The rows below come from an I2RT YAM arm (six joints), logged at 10 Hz.
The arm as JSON. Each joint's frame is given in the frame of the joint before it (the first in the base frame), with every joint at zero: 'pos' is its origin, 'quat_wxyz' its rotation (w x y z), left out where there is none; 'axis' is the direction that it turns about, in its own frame. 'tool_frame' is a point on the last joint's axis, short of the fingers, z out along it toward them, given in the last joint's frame.
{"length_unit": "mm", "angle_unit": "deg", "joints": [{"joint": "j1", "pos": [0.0, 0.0, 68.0], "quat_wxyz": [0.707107, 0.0, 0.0, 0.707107], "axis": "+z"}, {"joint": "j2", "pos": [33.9, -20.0, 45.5], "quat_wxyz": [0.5, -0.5, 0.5, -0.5], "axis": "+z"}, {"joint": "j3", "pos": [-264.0, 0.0, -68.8], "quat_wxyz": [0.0, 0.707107, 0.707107, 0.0], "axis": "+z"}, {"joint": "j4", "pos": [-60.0, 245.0, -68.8], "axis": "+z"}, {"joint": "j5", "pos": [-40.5, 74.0, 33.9], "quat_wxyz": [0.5, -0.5, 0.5, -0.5], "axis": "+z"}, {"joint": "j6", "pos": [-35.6, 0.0, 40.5], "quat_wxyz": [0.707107, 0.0, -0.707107, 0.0], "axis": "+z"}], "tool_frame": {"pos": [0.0, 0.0, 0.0]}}
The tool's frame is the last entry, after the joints.
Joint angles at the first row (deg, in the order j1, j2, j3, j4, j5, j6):
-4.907 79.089 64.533 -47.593 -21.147 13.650
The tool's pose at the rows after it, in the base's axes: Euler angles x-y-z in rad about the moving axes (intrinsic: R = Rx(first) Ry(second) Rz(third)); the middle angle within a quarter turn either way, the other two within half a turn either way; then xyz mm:
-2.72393 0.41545 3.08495 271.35 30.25 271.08
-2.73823 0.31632 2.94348 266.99 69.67 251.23
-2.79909 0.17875 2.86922 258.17 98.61 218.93
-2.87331 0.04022 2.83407 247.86 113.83 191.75
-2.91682 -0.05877 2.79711 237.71 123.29 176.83
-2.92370 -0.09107 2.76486 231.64 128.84 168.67
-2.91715 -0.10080 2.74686 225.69 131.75 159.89
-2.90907 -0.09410 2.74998 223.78 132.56 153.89
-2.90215 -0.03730 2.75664 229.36 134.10 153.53
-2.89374 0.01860 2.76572 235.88 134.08 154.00
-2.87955 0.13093 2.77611 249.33 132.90 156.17
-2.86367 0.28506 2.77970 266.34 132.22 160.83
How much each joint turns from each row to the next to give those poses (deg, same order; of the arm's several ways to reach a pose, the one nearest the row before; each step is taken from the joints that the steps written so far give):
8.700 0.373 -0.263 -0.152 1.050 -3.104
8.633 2.097 -2.056 0.808 2.798 -2.076
6.600 3.846 -2.884 -0.416 2.556 -1.115
3.934 3.978 -1.771 -2.536 1.552 -0.744
2.732 2.339 -0.984 -2.403 0.131 -0.743
1.598 0.743 -1.223 0.459 -0.415 -0.610
1.091 0.089 -2.118 2.141 -0.568 -0.024
0.328 0.110 -1.421 2.186 -0.218 0.613
-0.130 -0.001 -0.132 3.235 1.202 0.962
-0.526 -0.001 -0.001 2.995 1.070 0.655
-1.223 0.001 0.088 5.814 2.186 0.590
-1.224 -0.001 0.066 7.999 3.148 0.394

